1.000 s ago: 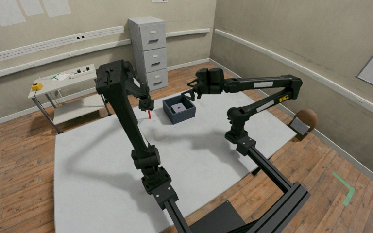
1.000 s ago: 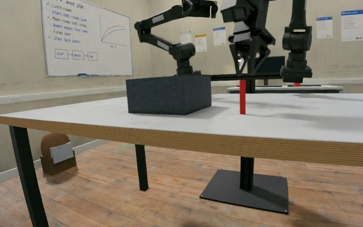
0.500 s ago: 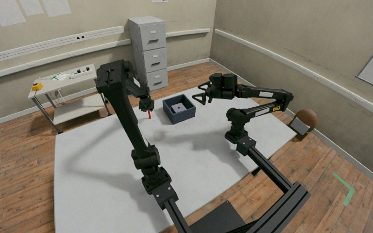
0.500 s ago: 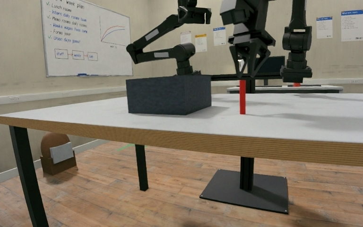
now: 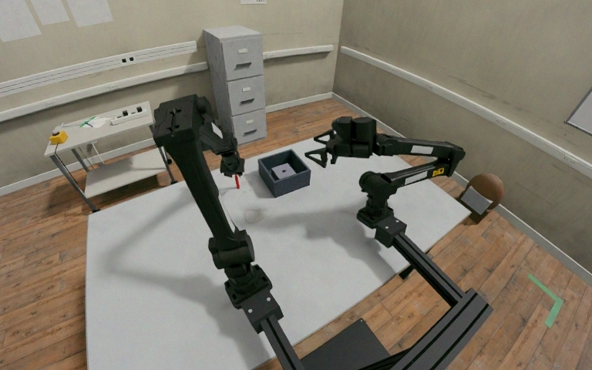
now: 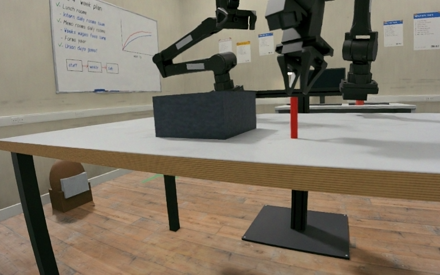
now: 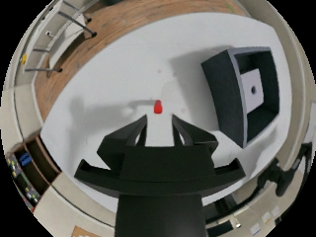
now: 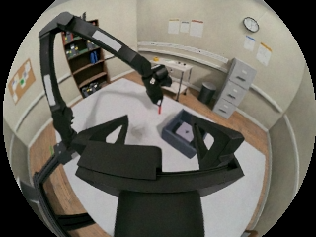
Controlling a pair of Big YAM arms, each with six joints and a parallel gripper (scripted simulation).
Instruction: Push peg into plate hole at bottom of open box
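Note:
My left hand is 5 cm above the red peg and 1 cm short of it. The rest, counted from my left hand: dark blue-grey box: 23 cm to the right, 7 cm below, 5 cm behind; then pale plate: 23 cm to the right, 5 cm below, 5 cm behind.

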